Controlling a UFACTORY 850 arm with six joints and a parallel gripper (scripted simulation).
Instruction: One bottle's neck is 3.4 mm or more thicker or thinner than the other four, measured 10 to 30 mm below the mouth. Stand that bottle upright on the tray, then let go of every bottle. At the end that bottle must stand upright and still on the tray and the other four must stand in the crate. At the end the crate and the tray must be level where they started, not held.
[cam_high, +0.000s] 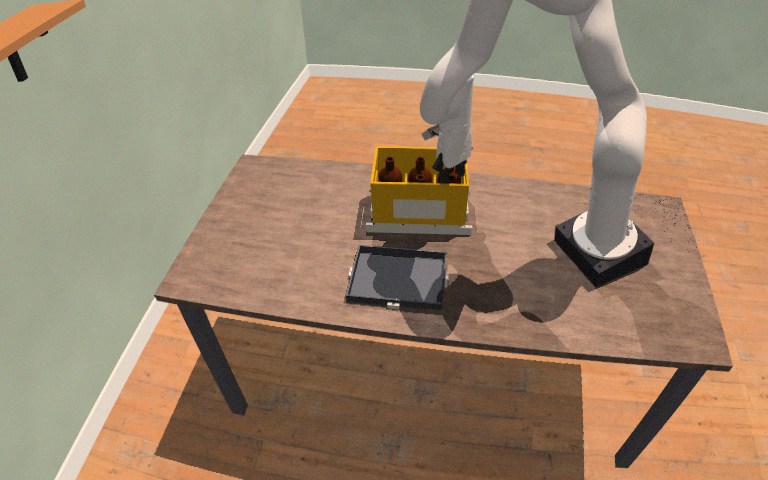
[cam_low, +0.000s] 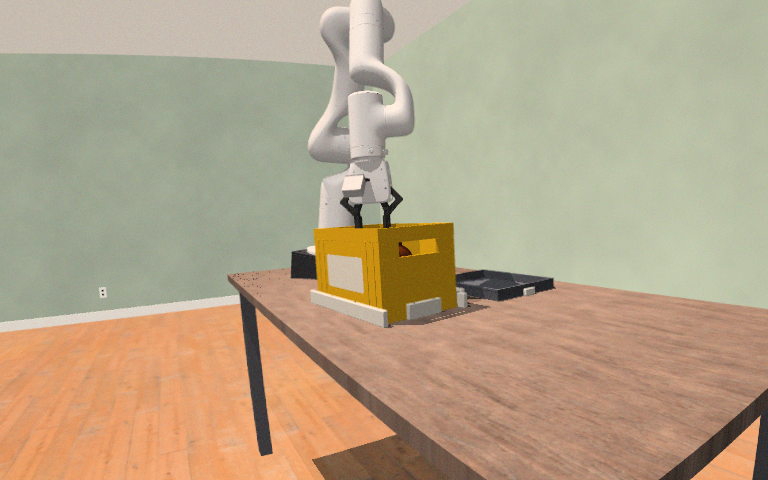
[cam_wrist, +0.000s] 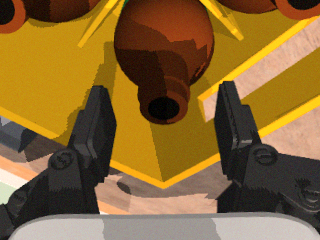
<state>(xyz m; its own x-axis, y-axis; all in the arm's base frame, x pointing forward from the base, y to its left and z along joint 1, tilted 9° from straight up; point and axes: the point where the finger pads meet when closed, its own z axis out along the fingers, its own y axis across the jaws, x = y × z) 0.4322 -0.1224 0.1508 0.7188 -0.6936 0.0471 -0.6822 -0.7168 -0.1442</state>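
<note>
Now: hand 9 cm short of the yellow crate, 4 cm to the left of it and 9 cm above it. Round my hand: dark tray: 13 cm ahead, 25 cm to the left, 16 cm below.
</note>
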